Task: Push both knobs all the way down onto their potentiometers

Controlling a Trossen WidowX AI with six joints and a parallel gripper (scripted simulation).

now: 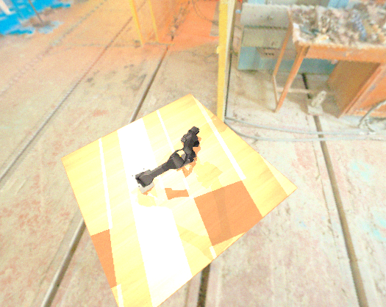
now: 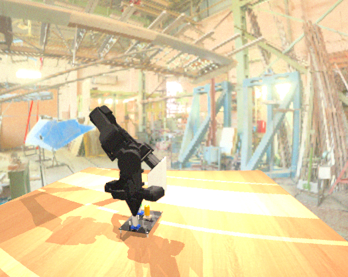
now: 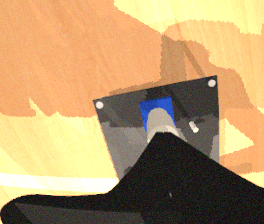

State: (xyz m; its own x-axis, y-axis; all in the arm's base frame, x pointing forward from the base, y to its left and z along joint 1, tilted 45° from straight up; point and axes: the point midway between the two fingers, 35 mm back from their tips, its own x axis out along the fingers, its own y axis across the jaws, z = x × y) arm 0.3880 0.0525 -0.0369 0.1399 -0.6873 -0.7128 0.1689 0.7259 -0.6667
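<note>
My gripper tip is now 70 mm past the orange knob, 10 mm to the right of it and 10 mm above it.
</note>
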